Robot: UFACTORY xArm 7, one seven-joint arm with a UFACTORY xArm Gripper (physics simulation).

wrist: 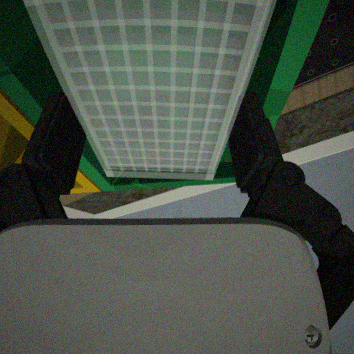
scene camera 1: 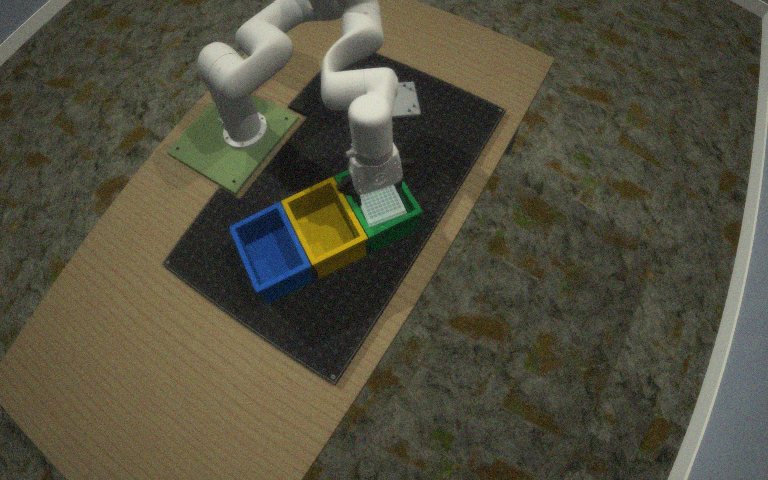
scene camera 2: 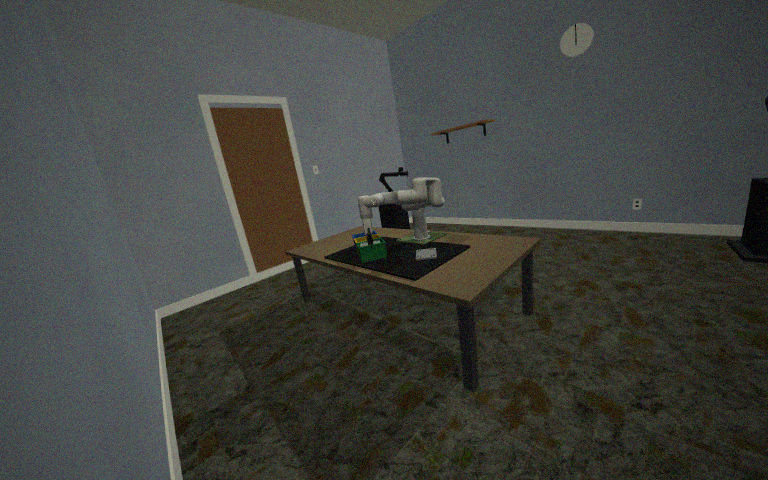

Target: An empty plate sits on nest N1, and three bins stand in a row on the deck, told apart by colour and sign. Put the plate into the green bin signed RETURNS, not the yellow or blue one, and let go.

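Frame: origin at the arm's base, x right, y ahead, z up, level; millimetres.
Seen in the pictures: gripper, fingertip midpoint: [wrist: 154,110] [scene camera 1: 377,194] [scene camera 2: 370,243]; arm's base, link origin: [scene camera 1: 245,130] [scene camera 2: 421,238].
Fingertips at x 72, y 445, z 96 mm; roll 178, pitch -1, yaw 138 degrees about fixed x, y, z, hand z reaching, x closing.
Note:
Offsets run from my fingertips to a thing's top centre. "spot": to the spot under its first point. Level surfaces: height alone.
The clear gridded plate @[dy +0, dx +0, dz +10 mm] [scene camera 1: 382,204] [wrist: 155,85] is held between the two black fingers of my gripper [wrist: 154,110], which is shut on its long sides. The plate is at the mouth of the green bin @[dy -76, dx +106, dz +6 mm] [scene camera 1: 394,233] [scene camera 2: 372,250] [wrist: 290,65], tilted in the wrist view; its exact depth in the bin is hard to tell. The yellow bin [scene camera 1: 339,261] stands against the green bin, and the blue bin @[spot: dy -86, dx +259, dz -34 mm] [scene camera 1: 286,283] is at the other end of the row. The RETURNS sign cannot be read. Nest N1 @[dy -134, dx -316, dz -72 mm] [scene camera 1: 408,99] [scene camera 2: 425,254] is a pale block with no plate on it.
The bins and nest stand on a black deck @[dz -94 mm] [scene camera 1: 339,339] [scene camera 2: 404,270] on a wooden table @[dz -107 mm] [scene camera 1: 169,362] [scene camera 2: 475,277]. The arm's base is on a green mounting plate [scene camera 1: 198,155]. The yellow bin's wall [wrist: 15,117] is close to the left finger in the wrist view.

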